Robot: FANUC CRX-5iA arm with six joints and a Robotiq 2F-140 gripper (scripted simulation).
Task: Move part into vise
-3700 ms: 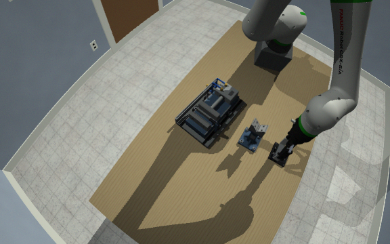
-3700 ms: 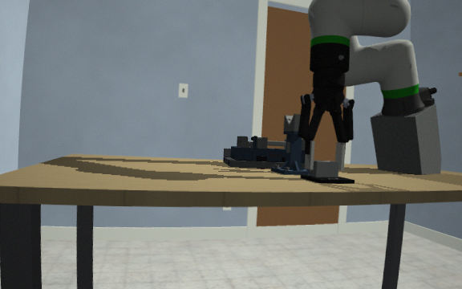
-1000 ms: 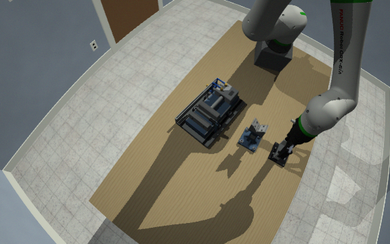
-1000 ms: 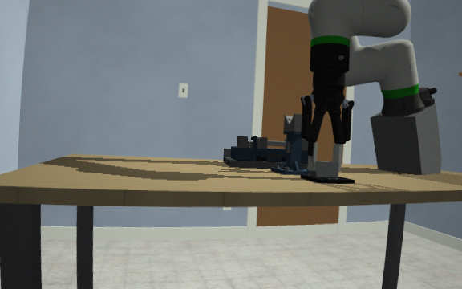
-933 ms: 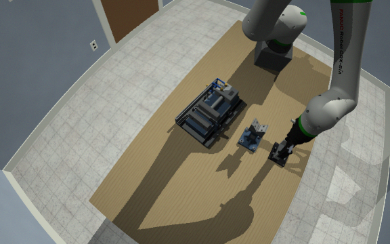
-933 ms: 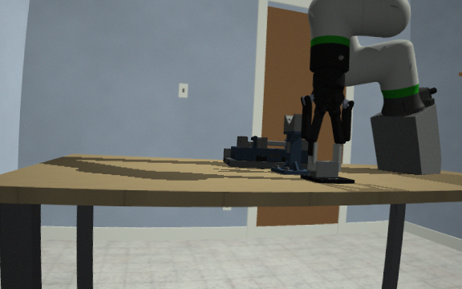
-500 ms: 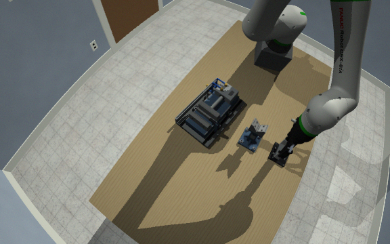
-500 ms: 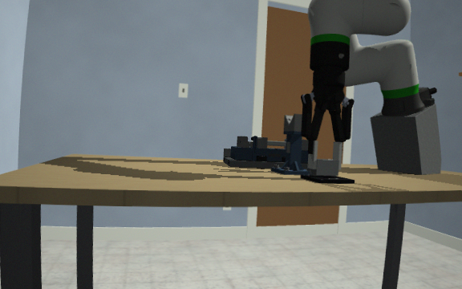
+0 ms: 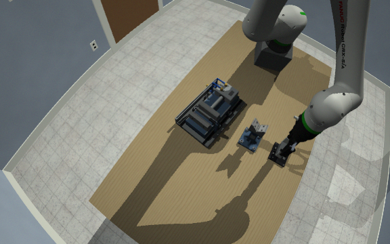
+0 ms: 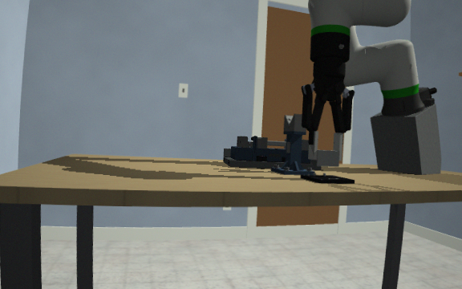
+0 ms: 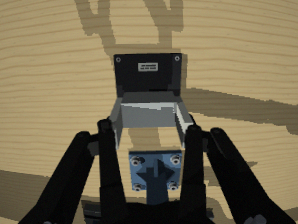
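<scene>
The infeed plate is 1 cm to the left of my hand and 7 cm below it. The rest, counted from my hand: V-block post: 1 cm ahead, 15 cm to the right, 2 cm below; part: 1 cm to the right, 3 cm below; work stop rod: 7 cm ahead, 33 cm to the right, 1 cm above.
</scene>
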